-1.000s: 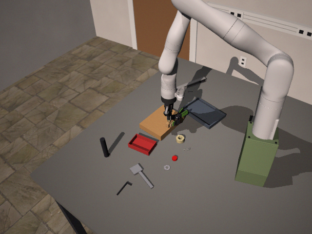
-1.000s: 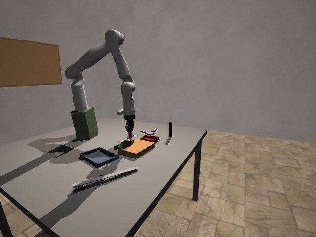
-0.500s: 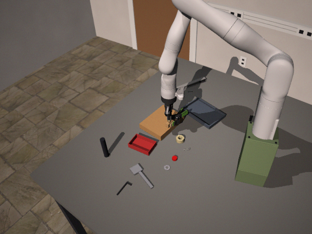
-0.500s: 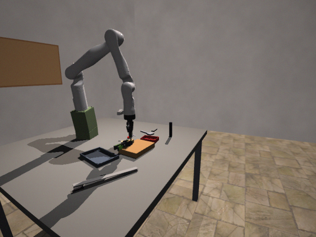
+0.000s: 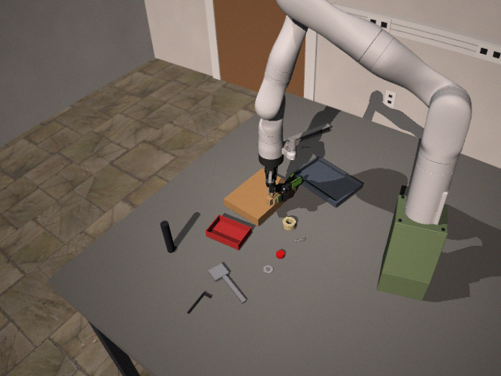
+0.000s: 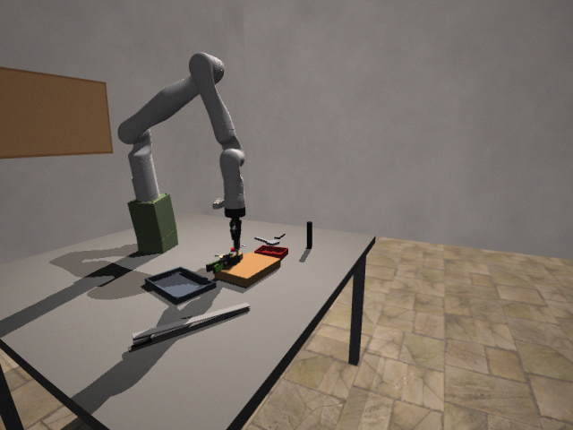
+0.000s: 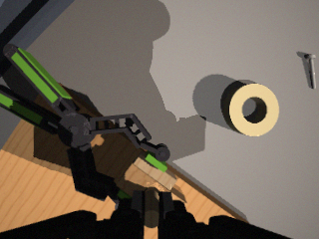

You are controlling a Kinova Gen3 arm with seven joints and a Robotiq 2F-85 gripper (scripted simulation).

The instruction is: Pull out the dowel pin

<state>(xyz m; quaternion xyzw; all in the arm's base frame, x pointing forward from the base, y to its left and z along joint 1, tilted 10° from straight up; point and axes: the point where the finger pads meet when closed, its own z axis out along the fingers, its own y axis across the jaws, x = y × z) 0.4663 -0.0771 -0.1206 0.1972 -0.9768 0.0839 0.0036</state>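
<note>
Right now the wooden dowel pin is 20 mm below my hand. From my hand the other things lie so: wooden block 50 mm below; tape roll 90 mm below, 90 mm behind, 50 mm to the left; wooden bench board 70 mm below, 50 mm ahead, 20 mm to the right.
</note>
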